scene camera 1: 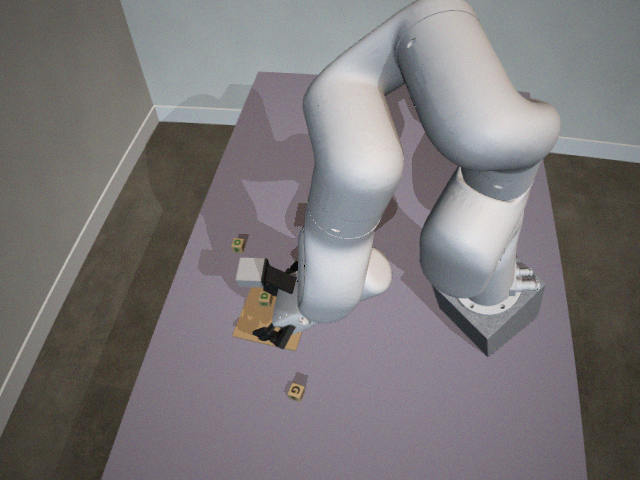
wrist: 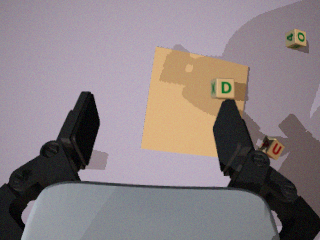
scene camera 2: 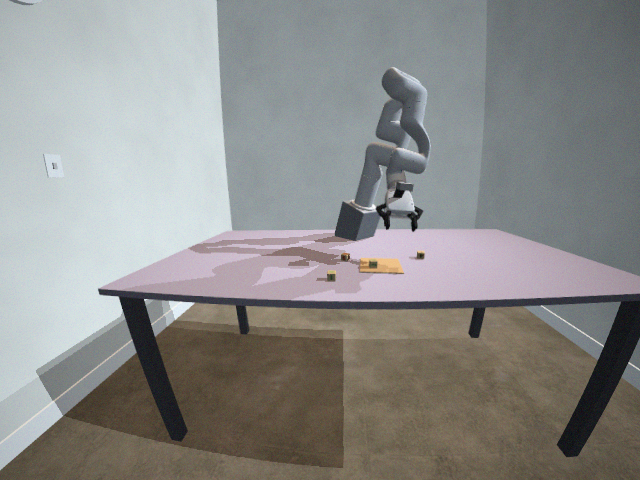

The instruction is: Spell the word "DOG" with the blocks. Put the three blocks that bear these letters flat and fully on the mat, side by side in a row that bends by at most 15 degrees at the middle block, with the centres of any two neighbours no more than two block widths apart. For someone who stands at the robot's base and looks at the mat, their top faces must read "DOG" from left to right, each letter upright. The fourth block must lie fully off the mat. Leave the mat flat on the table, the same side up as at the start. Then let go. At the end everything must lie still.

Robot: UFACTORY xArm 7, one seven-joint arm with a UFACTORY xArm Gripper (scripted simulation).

I see my gripper and a mat.
My gripper is seen too in the wrist view and in scene camera 2.
